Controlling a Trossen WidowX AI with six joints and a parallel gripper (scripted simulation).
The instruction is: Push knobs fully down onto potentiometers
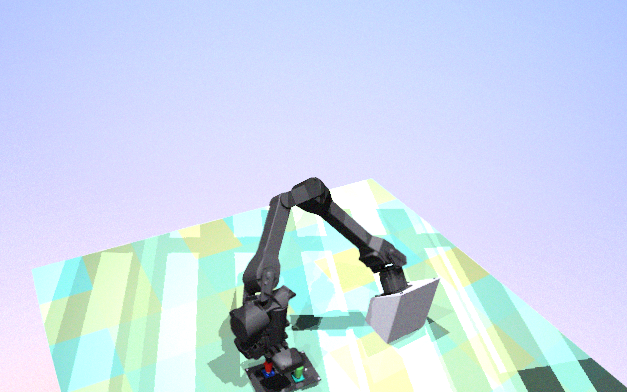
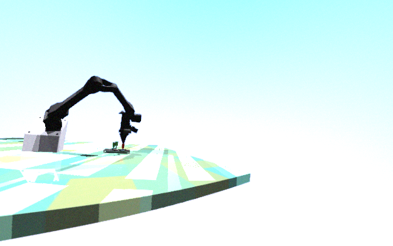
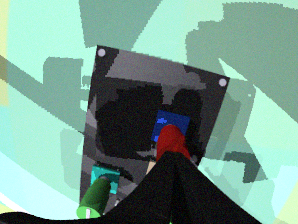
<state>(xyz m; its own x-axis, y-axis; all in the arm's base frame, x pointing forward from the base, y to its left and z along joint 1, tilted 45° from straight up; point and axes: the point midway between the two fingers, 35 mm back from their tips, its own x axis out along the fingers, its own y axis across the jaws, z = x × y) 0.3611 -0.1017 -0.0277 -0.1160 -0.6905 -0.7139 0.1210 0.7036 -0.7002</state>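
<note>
Right now the red knob is 1 cm below my gripper tip.
</note>
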